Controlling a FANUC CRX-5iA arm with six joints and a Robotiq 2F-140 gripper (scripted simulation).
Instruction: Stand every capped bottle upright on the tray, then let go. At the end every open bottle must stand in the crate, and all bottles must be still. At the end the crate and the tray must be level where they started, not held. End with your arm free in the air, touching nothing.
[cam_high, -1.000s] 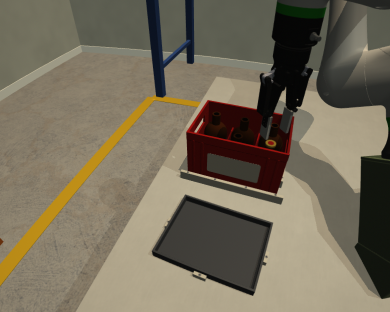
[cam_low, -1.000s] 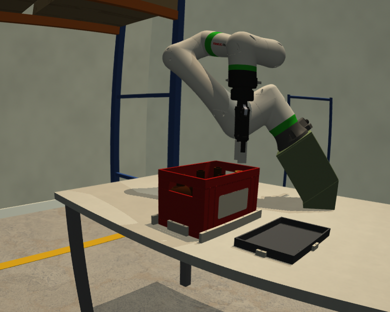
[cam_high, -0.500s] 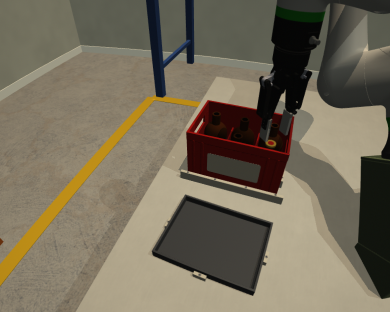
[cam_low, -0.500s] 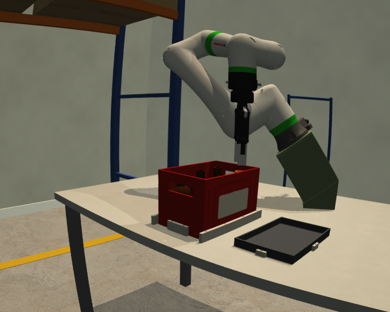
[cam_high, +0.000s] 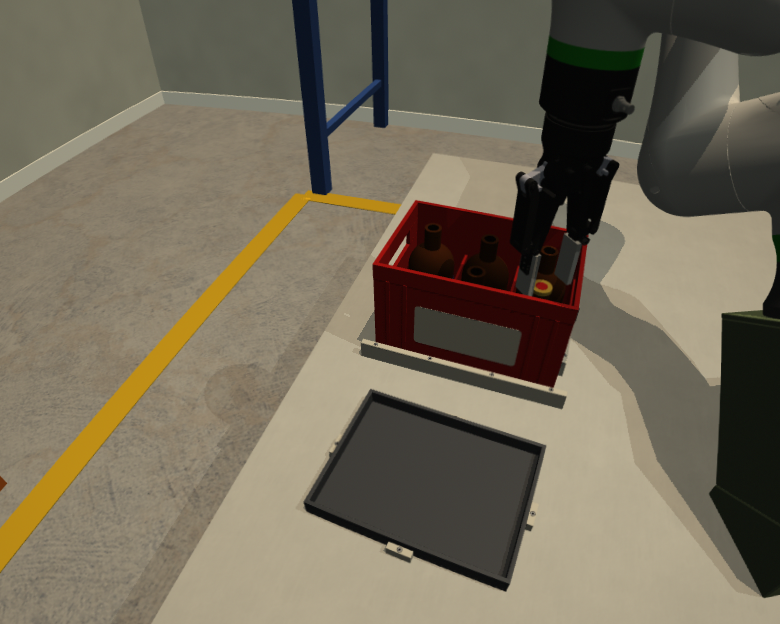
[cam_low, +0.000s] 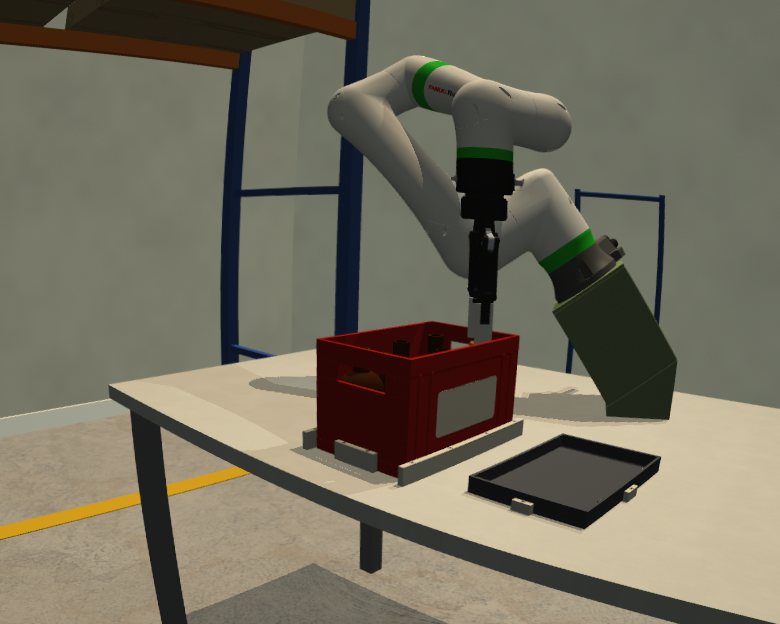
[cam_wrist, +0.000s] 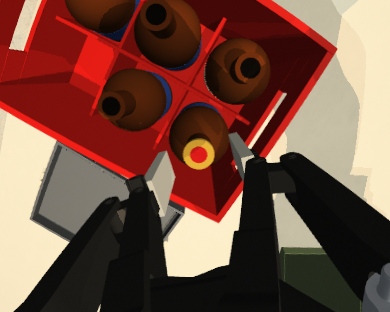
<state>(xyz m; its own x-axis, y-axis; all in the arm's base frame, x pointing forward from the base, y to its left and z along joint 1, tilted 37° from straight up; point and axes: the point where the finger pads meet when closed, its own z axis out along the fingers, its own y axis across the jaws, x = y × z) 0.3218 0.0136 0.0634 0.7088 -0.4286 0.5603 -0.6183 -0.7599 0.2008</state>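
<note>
My hand is 110 mm above the capped bottle. The rest, counted from my hand: red crate: 90 mm ahead, 40 mm to the right, 110 mm below; then dark tray: 60 mm ahead, 240 mm to the left, 180 mm below.
</note>
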